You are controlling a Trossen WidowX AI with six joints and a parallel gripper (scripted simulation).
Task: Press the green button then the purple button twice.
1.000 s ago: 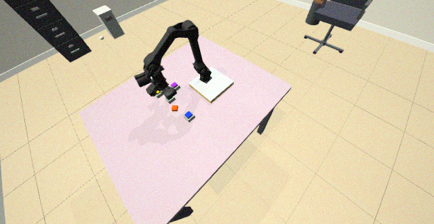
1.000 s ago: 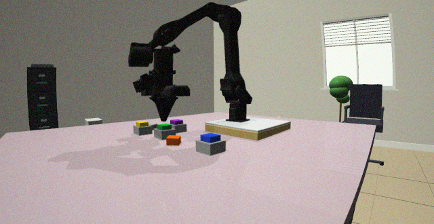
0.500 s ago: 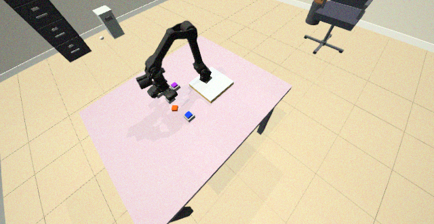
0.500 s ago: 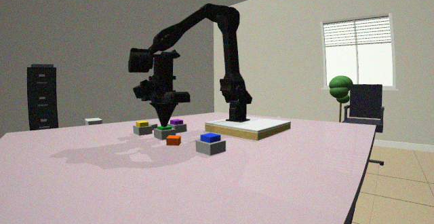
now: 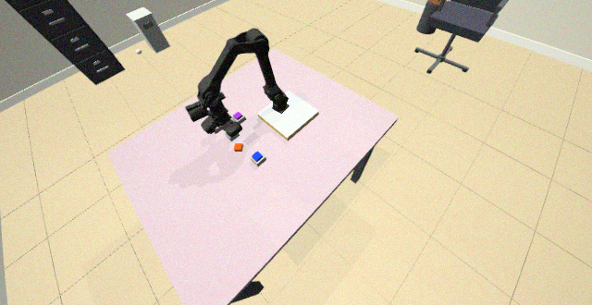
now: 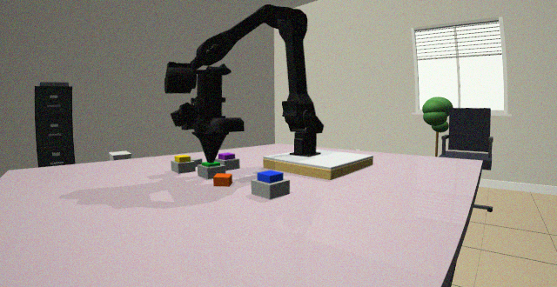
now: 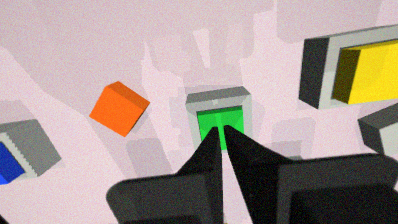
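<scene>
Now: the green button right at my gripper tip. Round my gripper tip: yellow button: 100 mm to the right, 20 mm ahead; then orange block: 80 mm to the left, 30 mm ahead, 20 mm below; then purple button: 90 mm behind, 40 mm to the right.
</scene>
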